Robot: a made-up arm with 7 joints.
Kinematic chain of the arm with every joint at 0, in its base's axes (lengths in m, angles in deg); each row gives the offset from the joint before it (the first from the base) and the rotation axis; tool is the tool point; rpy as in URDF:
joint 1: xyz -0.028 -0.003 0.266 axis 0 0.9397 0.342
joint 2: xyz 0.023 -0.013 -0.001 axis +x
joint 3: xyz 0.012 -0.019 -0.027 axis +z
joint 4: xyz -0.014 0 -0.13 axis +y
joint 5: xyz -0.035 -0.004 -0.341 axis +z
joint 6: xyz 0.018 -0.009 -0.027 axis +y
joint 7: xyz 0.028 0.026 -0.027 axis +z
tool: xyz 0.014 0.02 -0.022 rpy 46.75 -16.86 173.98
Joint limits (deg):
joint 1: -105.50..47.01
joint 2: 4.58..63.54
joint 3: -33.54..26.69
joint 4: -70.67..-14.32
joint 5: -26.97..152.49
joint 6: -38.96..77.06
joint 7: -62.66..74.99
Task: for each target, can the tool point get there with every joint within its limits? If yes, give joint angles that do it. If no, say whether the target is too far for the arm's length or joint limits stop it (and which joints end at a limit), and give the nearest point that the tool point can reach.
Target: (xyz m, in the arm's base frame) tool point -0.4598 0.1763 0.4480
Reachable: no: joint limits stop it (at a limit: joint 1, joint 2, joint 3, joint 4, joint 6) | nearest point -0.3206 0.4310 0.1522 | short by 0.414 m
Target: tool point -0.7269 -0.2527 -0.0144
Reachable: no: too far | nearest point -0.4161 -0.0578 -0.1279 | short by 0.384 m
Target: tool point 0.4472 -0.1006 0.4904
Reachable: yes | joints -78.12 31.13 -3.56 -58.48 135.42 65.17 60.72
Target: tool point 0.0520 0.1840 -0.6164
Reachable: no: too far | nearest point 0.0251 0.1170 -0.3213 | short by 0.304 m
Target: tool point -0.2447 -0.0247 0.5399
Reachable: no: joint limits stop it (at a limit: joint 1, joint 2, joint 3, joint 4, joint 6) | nearest point -0.0636 0.1107 0.6852 | short by 0.269 m
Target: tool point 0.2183 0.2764 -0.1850
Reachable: yes | joints -7.83 27.62 20.74 -28.01 16.94 64.24 -52.21
